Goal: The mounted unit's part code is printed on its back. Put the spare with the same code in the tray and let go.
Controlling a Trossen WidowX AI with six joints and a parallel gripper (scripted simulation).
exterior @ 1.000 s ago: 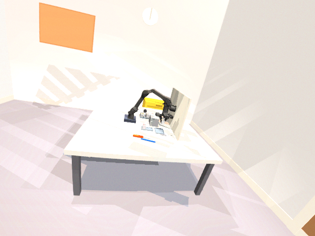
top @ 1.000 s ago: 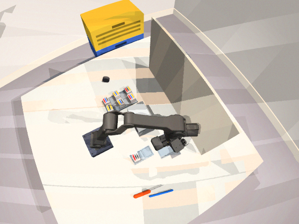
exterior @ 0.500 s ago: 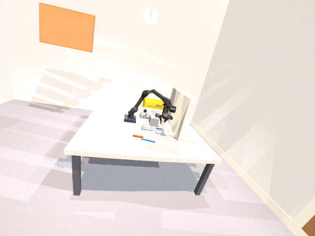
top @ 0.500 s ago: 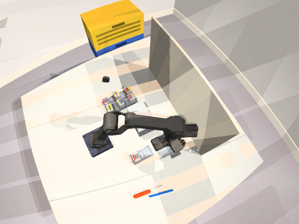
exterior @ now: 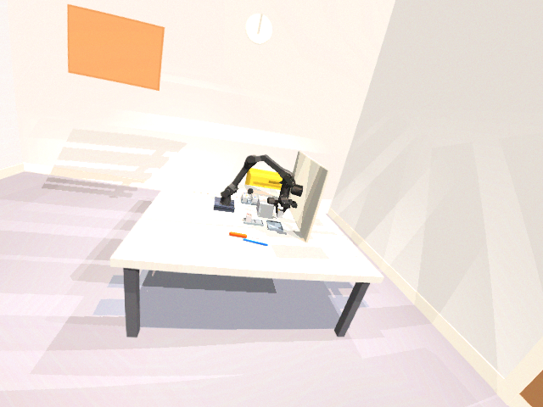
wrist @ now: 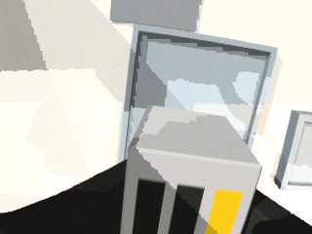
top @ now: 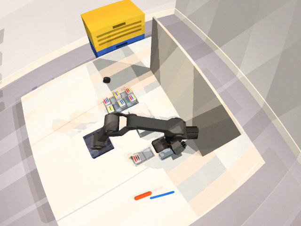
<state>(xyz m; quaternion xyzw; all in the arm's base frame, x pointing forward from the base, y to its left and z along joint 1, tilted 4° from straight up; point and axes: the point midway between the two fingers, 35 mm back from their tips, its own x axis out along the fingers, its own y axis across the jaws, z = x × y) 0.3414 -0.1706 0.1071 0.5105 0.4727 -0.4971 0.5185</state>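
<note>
The grey tray lies 1 cm behind my gripper tip and 8 cm below it. From my gripper tip the other things lie so: white box (6 cm behind, 20 cm to the left, 4 cm below); then white spare block (2 cm above); then grey frame (15 cm behind, 1 cm to the left, 8 cm below).
</note>
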